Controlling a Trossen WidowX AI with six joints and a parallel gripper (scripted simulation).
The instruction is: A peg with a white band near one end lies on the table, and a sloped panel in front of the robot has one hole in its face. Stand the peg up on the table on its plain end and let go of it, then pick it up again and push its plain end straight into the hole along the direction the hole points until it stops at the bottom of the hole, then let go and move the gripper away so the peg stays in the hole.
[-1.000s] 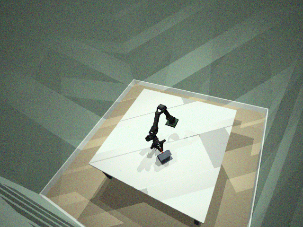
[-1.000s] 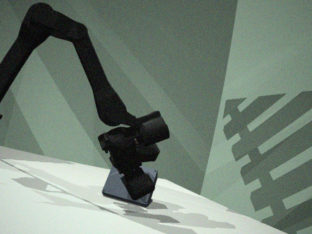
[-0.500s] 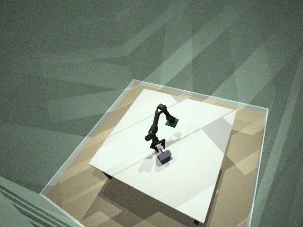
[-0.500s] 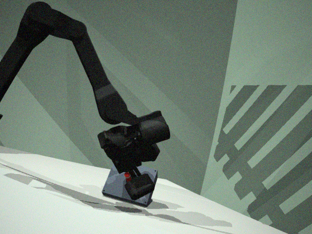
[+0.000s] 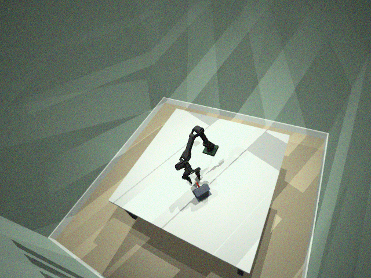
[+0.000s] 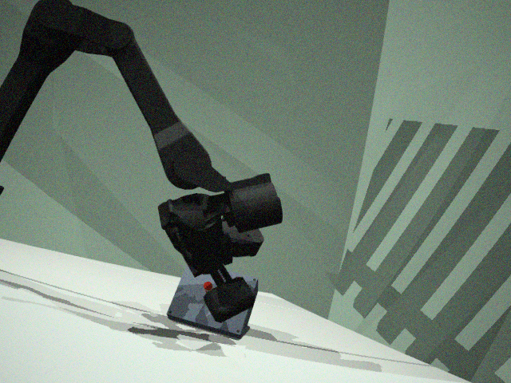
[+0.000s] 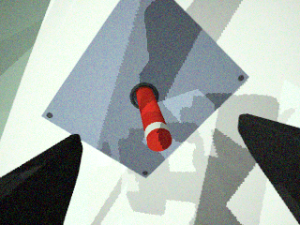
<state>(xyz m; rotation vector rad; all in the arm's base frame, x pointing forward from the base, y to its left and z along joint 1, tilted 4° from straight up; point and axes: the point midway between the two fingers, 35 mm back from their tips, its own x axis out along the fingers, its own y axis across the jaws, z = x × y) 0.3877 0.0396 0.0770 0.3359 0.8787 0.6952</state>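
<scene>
Now: the red peg 20 mm to the left of my gripper tip, 10 mm below it and 10 mm ahead of it. Also, from my gripper tip: blue-grey sloped panel 60 mm to the left, 40 mm below, 30 mm ahead.
</scene>
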